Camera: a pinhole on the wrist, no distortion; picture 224 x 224 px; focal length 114.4 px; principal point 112.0 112.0 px. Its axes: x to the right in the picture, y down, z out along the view. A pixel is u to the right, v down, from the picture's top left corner.
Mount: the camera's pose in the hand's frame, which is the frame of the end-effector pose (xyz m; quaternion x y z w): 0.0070 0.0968 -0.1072 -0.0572 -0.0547 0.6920 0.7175
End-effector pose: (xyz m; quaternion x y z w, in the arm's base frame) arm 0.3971 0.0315 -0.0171 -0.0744 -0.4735 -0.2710 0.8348
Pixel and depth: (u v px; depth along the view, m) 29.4 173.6 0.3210
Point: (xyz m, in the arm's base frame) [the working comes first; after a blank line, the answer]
In the camera's frame: -0.2318 0.1728 0.3210

0.1038 0.0795 -0.1200
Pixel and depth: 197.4 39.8 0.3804
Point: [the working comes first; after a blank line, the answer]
In the camera's frame: 0.2840 -0.2401 0.3804

0.4419 0.3892 0.3593
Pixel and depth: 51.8 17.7 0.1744
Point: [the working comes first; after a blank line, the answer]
In the camera's frame: -0.0918 -0.1438 0.1744

0.3796 0.0207 0.1286
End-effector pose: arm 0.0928 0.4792 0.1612 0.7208 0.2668 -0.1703 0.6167
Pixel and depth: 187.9 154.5 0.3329
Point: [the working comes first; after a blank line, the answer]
In the camera's frame: 0.2209 0.1237 0.3329

0.1748 0.2221 0.4749
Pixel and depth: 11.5 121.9 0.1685
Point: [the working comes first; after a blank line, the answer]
In the camera's frame: -0.1480 0.0146 0.1685

0.0367 0.4213 0.1339
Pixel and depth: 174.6 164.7 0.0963
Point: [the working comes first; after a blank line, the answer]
In the camera's frame: 0.0527 0.0444 0.0963

0.1414 0.4745 0.3145
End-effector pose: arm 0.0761 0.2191 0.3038 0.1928 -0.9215 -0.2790 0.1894
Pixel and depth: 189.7 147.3 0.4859
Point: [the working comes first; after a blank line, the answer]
In the camera's frame: 0.3300 0.1499 0.4859

-0.0162 0.8027 0.2402
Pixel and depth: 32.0 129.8 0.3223
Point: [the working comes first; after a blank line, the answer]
In the camera's frame: -0.2254 0.0501 0.3223

0.1010 0.2596 0.0491
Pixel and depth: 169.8 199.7 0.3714
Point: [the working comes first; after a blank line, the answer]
In the camera's frame: 0.1876 0.2847 0.3714

0.1822 0.6924 0.2337
